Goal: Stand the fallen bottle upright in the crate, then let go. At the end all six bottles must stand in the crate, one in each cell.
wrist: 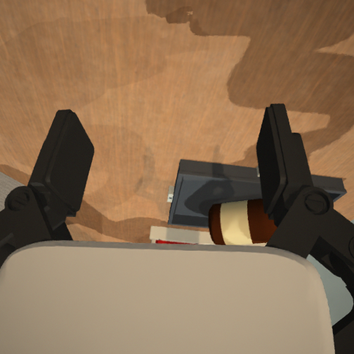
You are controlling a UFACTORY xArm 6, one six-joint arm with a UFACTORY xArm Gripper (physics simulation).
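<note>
A brown bottle (233,223) with a cream label lies on its side at the lower right of the wrist view. It overlaps the near edge of a dark grey, shallow open box (212,169). Its right end is hidden behind the right finger, and its lower side is partly cut off by the gripper's pale housing. My gripper (169,126) is open and empty, its fingers wide apart. It hangs above the table, with the bottle low in the view beside the right finger. The crate and the other five bottles cannot be made out in this view.
A pale-rimmed object (175,233) with a red part shows below the dark box, mostly hidden by the housing. A pale blue surface (334,287) shows at the lower right. A grey object (9,201) shows at the left edge. The wooden table (125,75) carries broad shadows.
</note>
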